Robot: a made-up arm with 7 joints. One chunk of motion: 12 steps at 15 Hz.
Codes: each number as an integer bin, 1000 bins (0 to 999) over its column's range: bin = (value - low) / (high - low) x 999, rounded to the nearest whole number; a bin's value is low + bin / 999 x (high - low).
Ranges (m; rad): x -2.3..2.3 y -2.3..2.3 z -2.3..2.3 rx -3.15..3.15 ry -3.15..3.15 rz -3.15..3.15
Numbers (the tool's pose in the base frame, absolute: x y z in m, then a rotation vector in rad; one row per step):
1: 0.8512 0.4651 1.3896 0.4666 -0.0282 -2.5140
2: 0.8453 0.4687 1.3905 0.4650 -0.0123 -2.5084
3: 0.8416 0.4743 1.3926 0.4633 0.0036 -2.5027
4: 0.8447 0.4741 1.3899 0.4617 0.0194 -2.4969
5: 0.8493 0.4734 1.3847 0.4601 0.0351 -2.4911
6: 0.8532 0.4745 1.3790 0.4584 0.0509 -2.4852
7: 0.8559 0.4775 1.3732 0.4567 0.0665 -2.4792
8: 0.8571 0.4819 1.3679 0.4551 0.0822 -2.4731
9: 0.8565 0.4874 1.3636 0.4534 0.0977 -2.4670
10: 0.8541 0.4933 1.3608 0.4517 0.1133 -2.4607
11: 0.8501 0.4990 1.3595 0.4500 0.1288 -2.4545
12: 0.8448 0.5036 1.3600 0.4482 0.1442 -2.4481
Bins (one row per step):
1: 684 601 801 573 495 101
2: 683 601 801 573 498 102
3: 682 603 802 573 500 103
4: 683 602 801 573 503 104
5: 684 602 800 572 505 104
6: 685 603 799 572 508 105
7: 685 603 798 572 510 106
8: 686 604 797 572 513 107
9: 686 605 796 571 515 108
10: 685 607 795 571 517 109
11: 684 608 795 571 520 110
12: 683 609 795 571 522 111

